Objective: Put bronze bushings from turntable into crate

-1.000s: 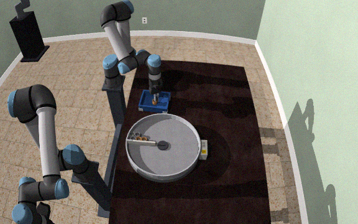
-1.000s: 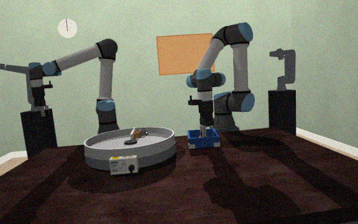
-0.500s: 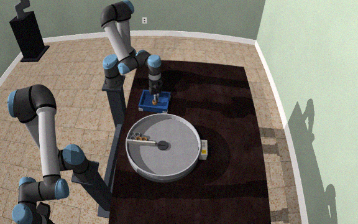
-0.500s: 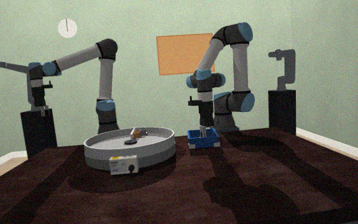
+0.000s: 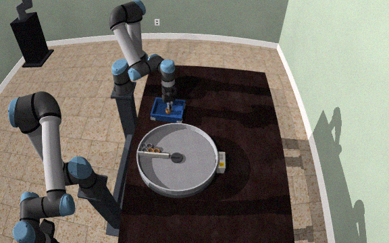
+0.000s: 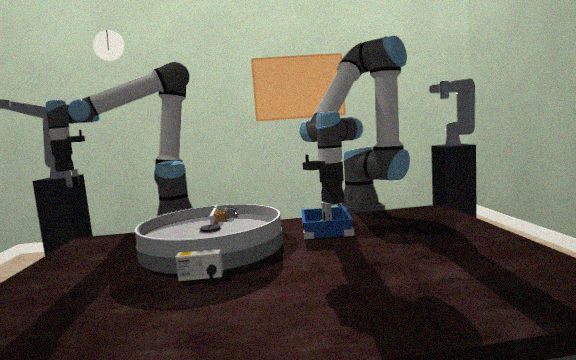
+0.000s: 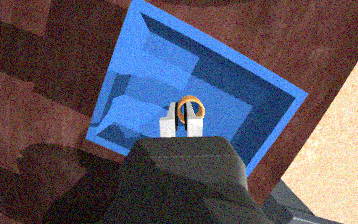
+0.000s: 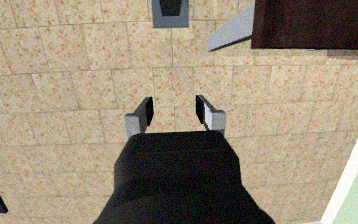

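Note:
Now: the blue crate 10 mm behind my left hand, 10 mm to the right of it and 20 mm below it.

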